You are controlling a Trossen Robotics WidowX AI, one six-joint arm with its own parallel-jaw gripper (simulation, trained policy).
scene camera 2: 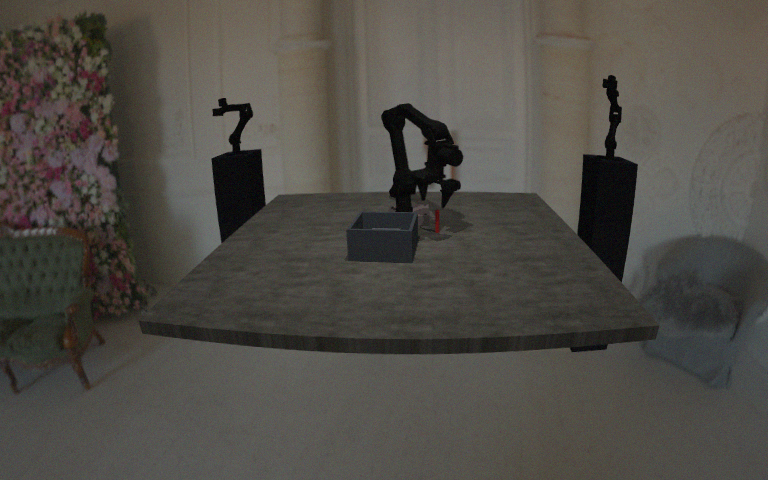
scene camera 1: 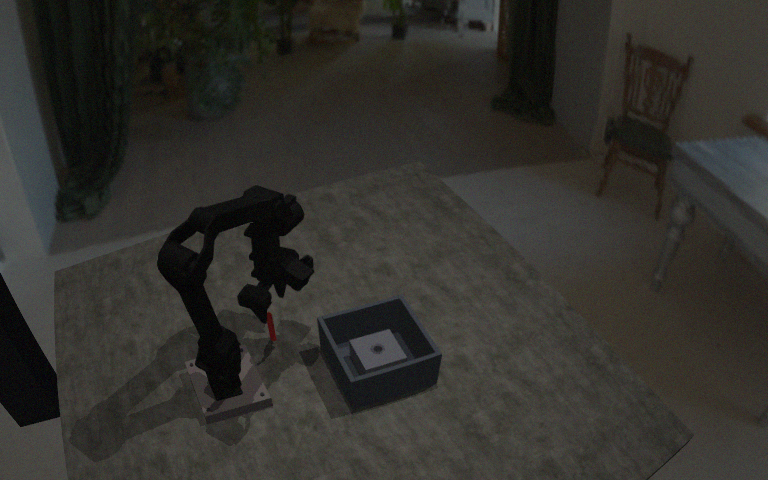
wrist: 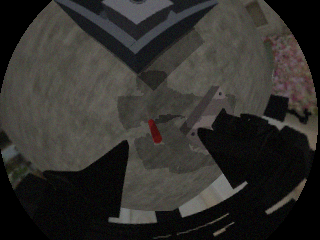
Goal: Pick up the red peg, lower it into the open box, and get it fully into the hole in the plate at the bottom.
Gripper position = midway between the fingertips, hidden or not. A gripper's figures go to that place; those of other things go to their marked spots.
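My gripper (scene camera 1: 272, 309) is 120 cm from the lens. There is a plate (scene camera 1: 379, 350) 119 cm from the lens, while a box (scene camera 1: 423, 363) sits 111 cm from the lens.
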